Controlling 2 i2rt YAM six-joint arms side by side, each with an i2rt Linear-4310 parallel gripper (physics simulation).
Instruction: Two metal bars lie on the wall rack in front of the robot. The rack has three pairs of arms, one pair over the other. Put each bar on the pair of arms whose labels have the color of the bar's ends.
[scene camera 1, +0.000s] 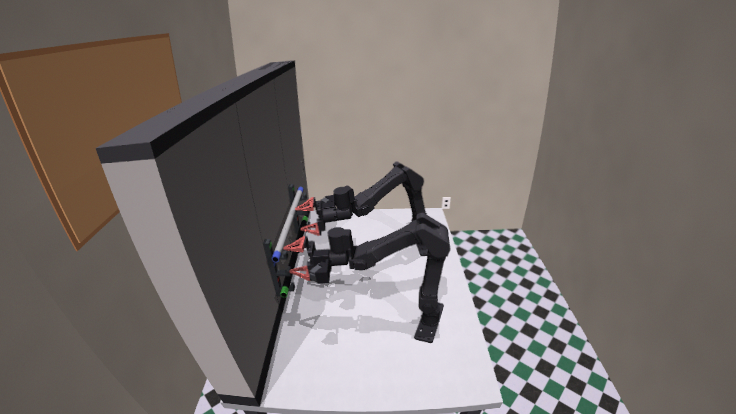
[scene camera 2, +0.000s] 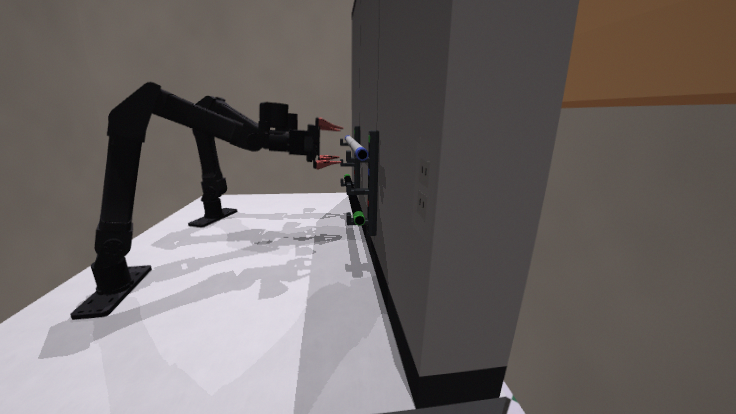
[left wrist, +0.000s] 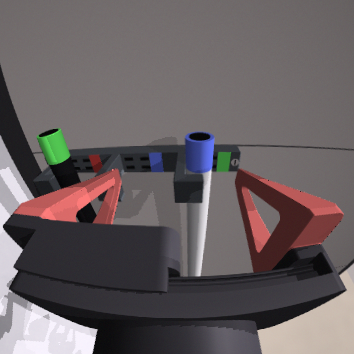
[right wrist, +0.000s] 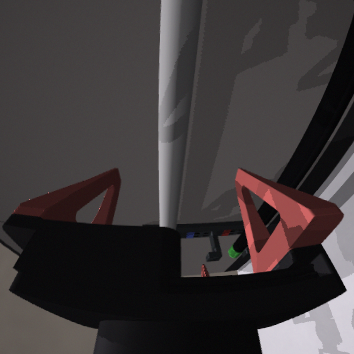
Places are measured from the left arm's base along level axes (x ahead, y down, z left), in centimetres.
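Pixels of known places: left gripper, between the fingertips: (scene camera 1: 286, 260) (left wrist: 177, 175); right gripper, between the fingertips: (scene camera 1: 298, 219) (scene camera 2: 342, 145) (right wrist: 177, 174); left arm's base, origin of its link: (scene camera 1: 429, 321) (scene camera 2: 214, 218); right arm's base, origin of its link: (scene camera 1: 423, 243) (scene camera 2: 117, 290).
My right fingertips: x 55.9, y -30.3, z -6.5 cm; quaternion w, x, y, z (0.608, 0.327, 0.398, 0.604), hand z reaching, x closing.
For each thing: its middle in the pictures, then the offset to it from my right fingertips. Level surfaces: height alone.
- light grey bar with blue ends, middle of its body: (right wrist: 171, 151) (left wrist: 193, 267) (scene camera 2: 353, 144) (scene camera 1: 289, 219) dx +3.0, dy -0.3, dz +1.3 cm
- black bar with green ends, middle of its body: (right wrist: 297, 166) (left wrist: 114, 262) (scene camera 2: 351, 192) (scene camera 1: 295, 251) dx +2.2, dy +14.7, dz +2.2 cm
- white table, height of its surface: dy +30.3 cm
A light grey bar with blue ends (scene camera 1: 288, 223) (scene camera 2: 355, 146) (left wrist: 198, 225) (right wrist: 172, 100) lies on the rack's top pair of arms, by the green labels. A black bar with green ends (scene camera 1: 283, 291) (scene camera 2: 359, 218) (left wrist: 54, 146) (right wrist: 233, 251) lies on the bottom pair, by the red labels. The middle pair, by blue labels, holds no bar. My left gripper (scene camera 1: 288, 260) (left wrist: 177, 175) is open near the grey bar's lower end in scene camera 1. My right gripper (scene camera 1: 299, 217) (scene camera 2: 340, 145) (right wrist: 177, 174) is open before that bar's other part. In scene camera 2 the left gripper is mostly hidden.
The rack's dark uprights (scene camera 2: 374, 205) (left wrist: 172, 157) are fixed to the tall grey wall panel (scene camera 1: 205, 205) (scene camera 2: 406, 231). The white table (scene camera 1: 370, 370) (scene camera 2: 231, 360) reaches up to the panel. The two grippers are side by side, close to each other.
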